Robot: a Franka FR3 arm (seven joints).
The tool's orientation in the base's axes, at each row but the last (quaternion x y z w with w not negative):
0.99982 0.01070 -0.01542 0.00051
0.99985 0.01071 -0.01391 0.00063
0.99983 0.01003 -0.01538 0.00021
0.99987 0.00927 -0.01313 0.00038
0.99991 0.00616 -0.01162 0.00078
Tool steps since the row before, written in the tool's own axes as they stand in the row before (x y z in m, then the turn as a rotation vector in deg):
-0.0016 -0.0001 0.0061 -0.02 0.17 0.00
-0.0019 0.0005 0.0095 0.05 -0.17 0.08
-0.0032 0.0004 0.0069 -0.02 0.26 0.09
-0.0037 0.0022 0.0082 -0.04 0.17 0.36
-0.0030 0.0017 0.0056 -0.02 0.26 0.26
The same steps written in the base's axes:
-0.0018 0.0001 -0.0060 -0.02 -0.17 0.00
-0.0022 -0.0006 -0.0094 0.04 0.17 -0.08
-0.0034 -0.0005 -0.0068 -0.02 -0.26 -0.09
-0.0039 -0.0023 -0.0081 -0.05 -0.17 -0.36
-0.0031 -0.0017 -0.0055 -0.02 -0.26 -0.26

